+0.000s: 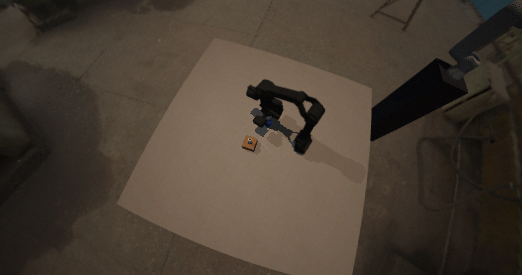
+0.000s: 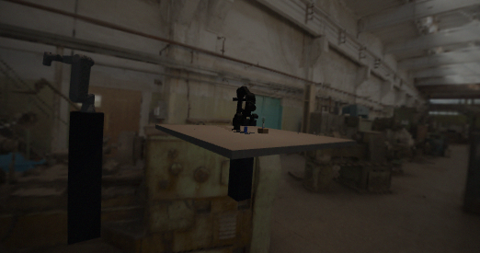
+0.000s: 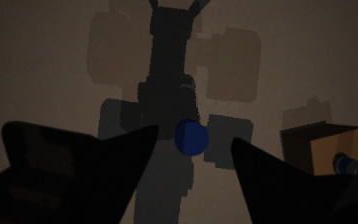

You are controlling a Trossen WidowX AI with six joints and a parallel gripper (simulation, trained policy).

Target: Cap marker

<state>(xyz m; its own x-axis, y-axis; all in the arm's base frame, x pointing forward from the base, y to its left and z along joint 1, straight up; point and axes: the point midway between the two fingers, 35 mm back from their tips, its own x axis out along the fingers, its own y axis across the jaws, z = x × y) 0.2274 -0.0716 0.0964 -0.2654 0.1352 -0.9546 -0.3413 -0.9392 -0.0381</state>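
Now: the blue cap 40 mm below my gripper tip. From my gripper tip the other things lie so: orange holder block (70 mm ahead, 150 mm to the left, 40 mm below).
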